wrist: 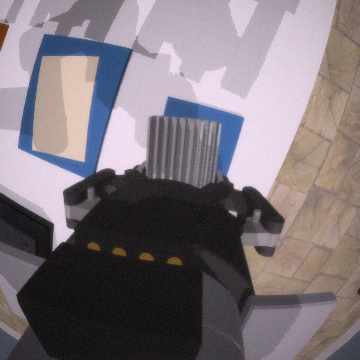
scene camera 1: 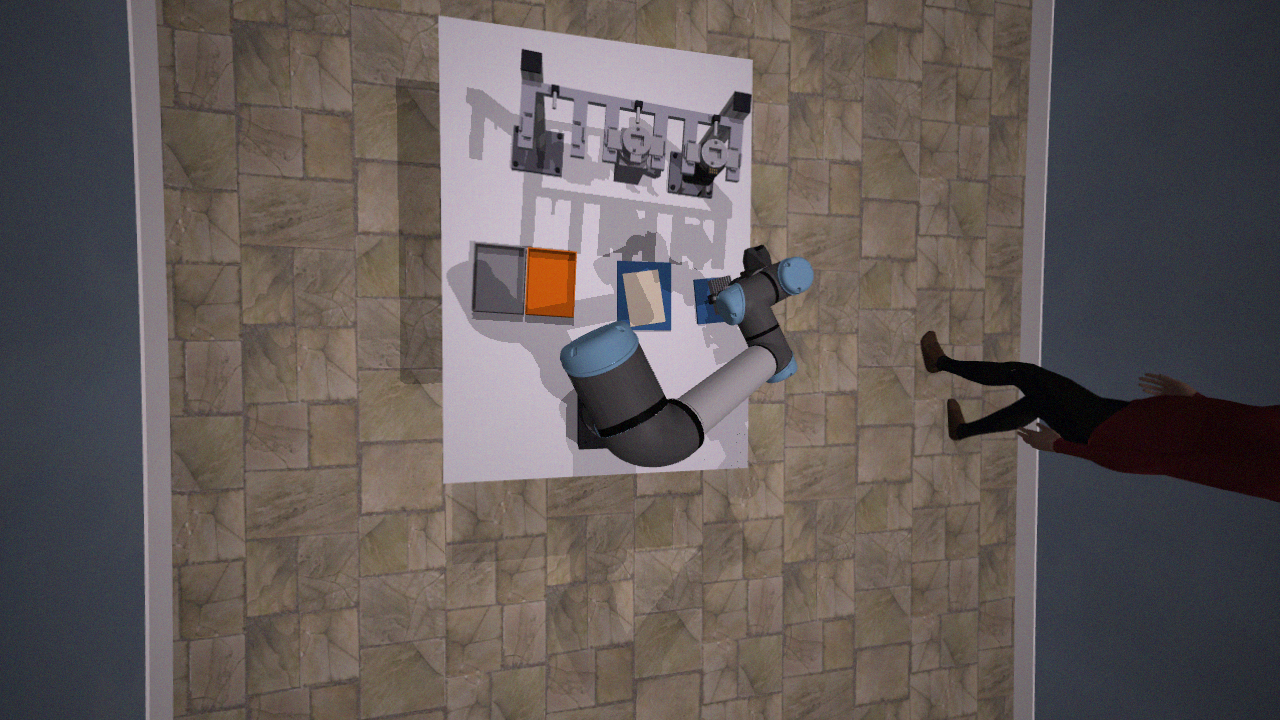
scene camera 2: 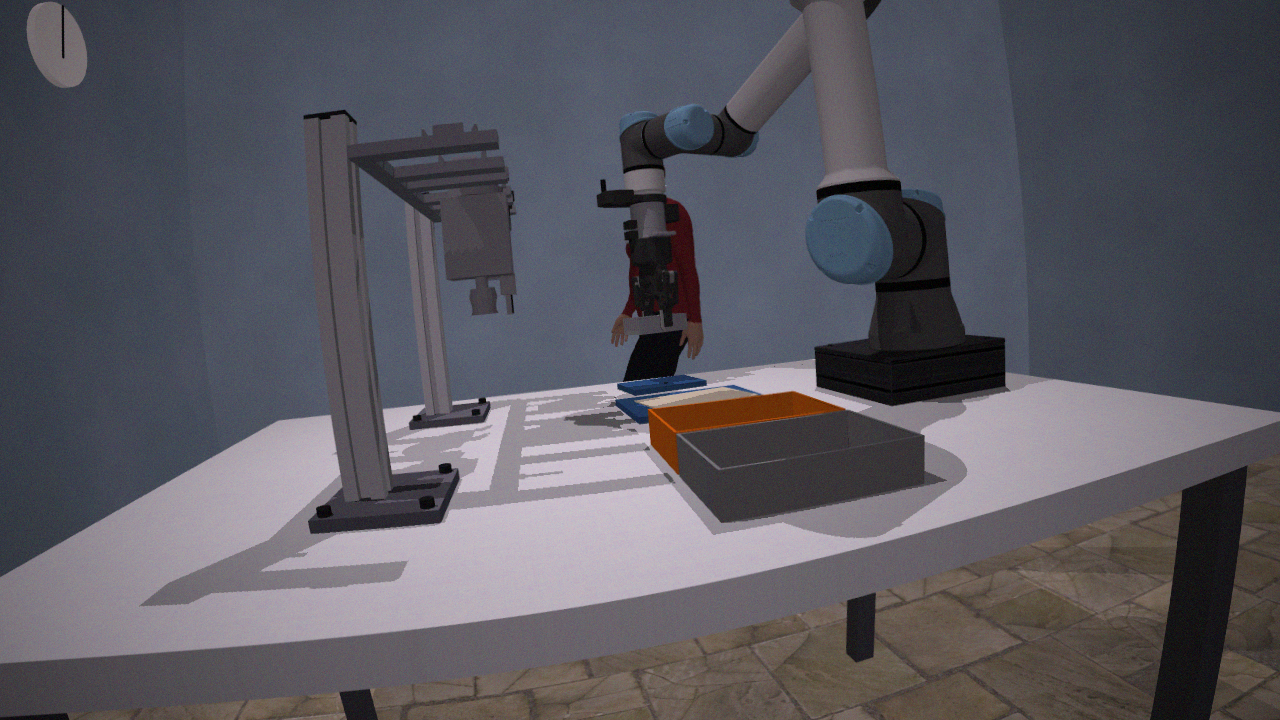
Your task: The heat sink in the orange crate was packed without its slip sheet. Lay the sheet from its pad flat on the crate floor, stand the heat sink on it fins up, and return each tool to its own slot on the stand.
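Frame: origin at the arm's base, x back, y right, z up, level; centimetres.
Where they show: hand at its tool point: (scene camera 2: 649,229); arm's base at its link origin: (scene camera 2: 916,343).
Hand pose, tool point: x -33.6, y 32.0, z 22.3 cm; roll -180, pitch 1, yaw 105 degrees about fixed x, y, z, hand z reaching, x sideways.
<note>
Each offset is from my tool point to the top centre of the thing.
My gripper (scene camera 2: 656,313) (wrist: 182,176), the black adaptive one, is shut on the grey heat sink @(dy -0.4, dx -0.4, dz -15.9 cm) (scene camera 1: 719,283) (scene camera 2: 640,325) (wrist: 184,147). It holds the heat sink in the air above the small blue pad (scene camera 1: 703,310) (scene camera 2: 660,385) (wrist: 231,131), near the table's right side in scene camera 1. The cream slip sheet @(dy -21.3, dx +0.1, dz -28.1 cm) (scene camera 1: 644,291) (scene camera 2: 693,399) (wrist: 67,105) lies on the larger blue pad (scene camera 1: 664,273) (scene camera 2: 632,410) (wrist: 114,75). The orange crate @(dy -56.0, dx -2.8, dz -25.0 cm) (scene camera 1: 573,286) (scene camera 2: 663,444) (wrist: 2,36) shows a bare floor in scene camera 1. The fingertips are partly hidden in the wrist view.
The tool stand (scene camera 1: 590,96) (scene camera 2: 344,313) carries one tool @(dy -29.6, dx -29.6, dz +7.1 cm) (scene camera 1: 636,141) in its middle slot and another @(dy -12.8, dx -28.5, dz +7.1 cm) (scene camera 1: 714,154) in its right slot in scene camera 1; the left slot is empty. A grey crate (scene camera 1: 475,282) (scene camera 2: 805,479) adjoins the orange one. A person (scene camera 1: 1172,438) stands beyond the table.
</note>
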